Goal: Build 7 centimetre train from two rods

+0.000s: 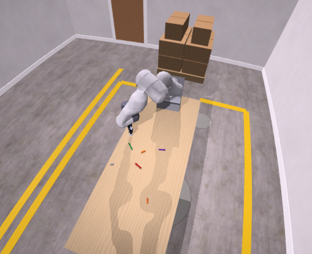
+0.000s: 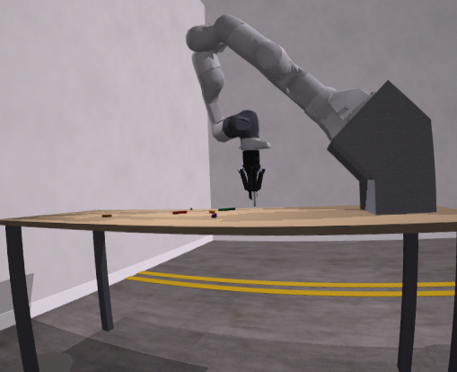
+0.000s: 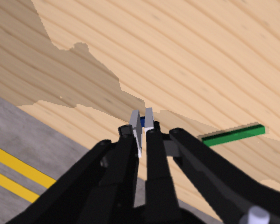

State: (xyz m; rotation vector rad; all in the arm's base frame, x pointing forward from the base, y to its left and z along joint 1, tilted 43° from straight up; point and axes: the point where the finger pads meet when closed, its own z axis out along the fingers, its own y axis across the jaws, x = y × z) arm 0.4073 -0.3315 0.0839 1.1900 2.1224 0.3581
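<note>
Now: hand 3 cm above the small blue rod. Also, from my hand: purple rod (31 cm to the left, 13 cm ahead, 4 cm below); red rod (31 cm ahead, 11 cm to the left, 4 cm below); green rod (12 cm ahead, 4 cm below, 1 cm to the left).
</note>
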